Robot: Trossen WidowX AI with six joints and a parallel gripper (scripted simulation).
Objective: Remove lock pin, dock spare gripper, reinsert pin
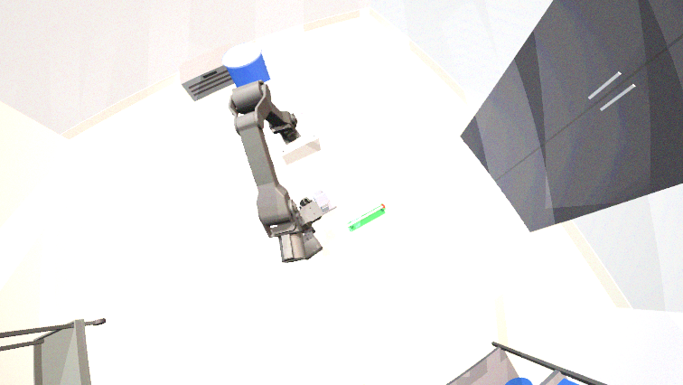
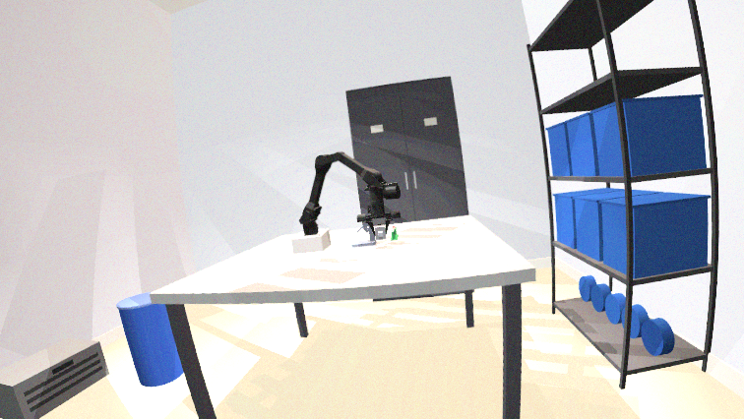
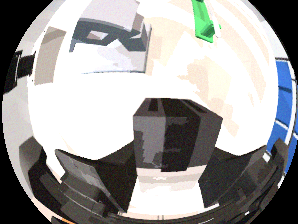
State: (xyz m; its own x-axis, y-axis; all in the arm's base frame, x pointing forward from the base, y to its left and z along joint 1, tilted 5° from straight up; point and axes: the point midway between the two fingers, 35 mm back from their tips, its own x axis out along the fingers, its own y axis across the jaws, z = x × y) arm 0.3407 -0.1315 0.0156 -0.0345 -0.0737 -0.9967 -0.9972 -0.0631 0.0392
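The mount lies 70 mm behind my gripper tip and 110 mm to the left of it. The rest, counted from my gripper tip: spare gripper: 20 mm to the right, 20 mm above; then translucent green bar: 60 mm ahead, 210 mm to the left, 30 mm below.
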